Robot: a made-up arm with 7 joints.
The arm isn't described. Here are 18 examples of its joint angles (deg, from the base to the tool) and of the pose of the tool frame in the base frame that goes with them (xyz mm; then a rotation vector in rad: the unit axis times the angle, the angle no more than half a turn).
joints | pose
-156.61 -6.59 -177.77 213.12 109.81 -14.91 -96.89 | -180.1 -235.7 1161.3 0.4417 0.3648 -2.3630
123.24 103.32 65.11 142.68 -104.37 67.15 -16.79 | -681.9 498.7 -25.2 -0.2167 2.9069 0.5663
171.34 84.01 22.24 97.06 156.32 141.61 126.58 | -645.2 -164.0 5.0 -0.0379 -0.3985 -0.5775
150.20 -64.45 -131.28 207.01 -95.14 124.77 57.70 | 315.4 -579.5 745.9 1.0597 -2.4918 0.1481
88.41 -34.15 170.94 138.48 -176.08 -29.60 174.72 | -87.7 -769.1 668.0 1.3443 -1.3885 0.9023
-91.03 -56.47 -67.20 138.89 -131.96 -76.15 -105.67 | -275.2 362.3 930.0 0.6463 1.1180 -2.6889
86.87 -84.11 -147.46 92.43 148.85 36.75 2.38 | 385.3 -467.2 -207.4 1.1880 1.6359 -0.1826
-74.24 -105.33 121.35 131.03 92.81 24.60 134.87 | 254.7 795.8 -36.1 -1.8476 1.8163 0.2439
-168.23 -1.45 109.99 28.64 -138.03 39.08 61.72 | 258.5 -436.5 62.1 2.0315 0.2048 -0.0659
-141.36 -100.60 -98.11 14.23 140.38 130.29 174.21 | -440.2 224.9 484.1 -1.2069 0.4631 -0.0228
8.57 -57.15 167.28 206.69 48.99 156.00 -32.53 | -431.1 -215.5 847.9 -1.8833 2.3601 -0.3657
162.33 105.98 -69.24 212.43 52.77 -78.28 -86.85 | -616.9 -116.4 495.0 0.3460 -0.0134 -1.3017
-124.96 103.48 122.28 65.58 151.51 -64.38 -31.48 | 356.4 -307.7 590.7 -0.3491 1.6937 0.6962
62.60 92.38 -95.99 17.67 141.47 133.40 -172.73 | 334.6 -382.2 345.2 1.6302 1.9020 1.5110
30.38 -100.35 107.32 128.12 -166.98 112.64 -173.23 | -854.6 -108.2 185.3 1.1733 -0.2671 0.2302
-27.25 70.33 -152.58 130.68 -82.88 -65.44 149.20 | 346.4 -524.9 834.5 1.5195 -0.6935 0.5616
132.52 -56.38 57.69 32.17 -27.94 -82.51 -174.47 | -433.7 -225.8 571.1 -0.8251 -1.6766 2.3556
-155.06 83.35 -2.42 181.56 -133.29 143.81 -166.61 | -671.7 -186.2 671.5 -0.8457 0.9437 0.2643
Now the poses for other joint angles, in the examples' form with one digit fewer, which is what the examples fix.
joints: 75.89 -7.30 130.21 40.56 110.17 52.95 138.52
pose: -534 -282 131 1.945 -0.375 -0.037
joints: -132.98 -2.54 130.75 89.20 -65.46 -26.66 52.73
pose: 691 130 784 -1.901 -0.659 -2.299
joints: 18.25 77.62 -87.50 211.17 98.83 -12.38 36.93
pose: 541 550 700 -1.258 -0.081 -1.368
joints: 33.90 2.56 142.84 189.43 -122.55 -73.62 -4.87
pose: 67 -122 1090 1.173 0.850 -2.062
